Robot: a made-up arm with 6 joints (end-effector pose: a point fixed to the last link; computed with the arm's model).
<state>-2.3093 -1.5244 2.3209 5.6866 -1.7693 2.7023</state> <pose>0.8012 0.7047 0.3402 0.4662 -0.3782 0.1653 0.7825</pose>
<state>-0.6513 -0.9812 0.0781 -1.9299 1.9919 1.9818</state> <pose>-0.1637 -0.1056 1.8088 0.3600 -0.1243 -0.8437 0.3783</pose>
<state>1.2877 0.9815 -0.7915 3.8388 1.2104 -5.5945</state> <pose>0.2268 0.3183 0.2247 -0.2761 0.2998 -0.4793 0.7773</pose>
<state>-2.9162 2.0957 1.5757 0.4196 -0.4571 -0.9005</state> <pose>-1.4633 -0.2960 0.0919 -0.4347 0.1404 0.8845 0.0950</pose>
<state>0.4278 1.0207 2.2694 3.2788 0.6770 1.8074</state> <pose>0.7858 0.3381 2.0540 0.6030 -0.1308 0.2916 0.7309</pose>
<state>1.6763 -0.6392 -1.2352 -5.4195 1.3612 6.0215</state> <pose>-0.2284 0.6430 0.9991 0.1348 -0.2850 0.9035 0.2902</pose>
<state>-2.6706 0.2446 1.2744 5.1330 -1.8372 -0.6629</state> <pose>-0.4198 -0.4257 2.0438 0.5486 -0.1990 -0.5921 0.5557</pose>
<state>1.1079 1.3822 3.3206 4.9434 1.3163 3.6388</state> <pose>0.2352 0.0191 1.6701 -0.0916 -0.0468 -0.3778 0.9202</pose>
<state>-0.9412 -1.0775 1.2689 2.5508 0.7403 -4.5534</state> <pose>-0.5837 0.9380 1.7535 0.2377 -0.4968 0.3685 0.7489</pose>
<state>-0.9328 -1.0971 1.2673 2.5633 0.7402 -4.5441</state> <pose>-0.6026 0.9454 1.7317 0.2273 -0.5035 0.3704 0.7467</pose>
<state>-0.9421 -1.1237 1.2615 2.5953 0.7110 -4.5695</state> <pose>-0.6132 0.9669 1.7051 0.2152 -0.5180 0.3796 0.7357</pose>
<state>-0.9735 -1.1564 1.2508 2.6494 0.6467 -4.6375</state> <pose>-0.6101 1.0055 1.6739 0.1993 -0.5383 0.3987 0.7152</pose>
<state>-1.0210 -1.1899 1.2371 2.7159 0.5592 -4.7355</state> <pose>-0.5916 1.0553 1.6409 0.1780 -0.5565 0.4260 0.6908</pose>
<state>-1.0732 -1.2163 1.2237 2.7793 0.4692 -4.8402</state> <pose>-0.5606 1.1040 1.6133 0.1544 -0.5656 0.4551 0.6702</pose>
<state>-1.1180 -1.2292 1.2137 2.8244 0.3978 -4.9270</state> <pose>-0.5255 1.1393 1.5994 0.1365 -0.5655 0.4780 0.6581</pose>
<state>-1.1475 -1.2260 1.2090 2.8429 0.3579 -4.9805</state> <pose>-0.4958 1.1542 1.6043 0.1312 -0.5611 0.4897 0.6543</pose>
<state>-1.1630 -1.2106 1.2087 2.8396 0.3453 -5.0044</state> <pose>-0.4743 1.1522 1.6240 0.1375 -0.5563 0.4919 0.6555</pose>
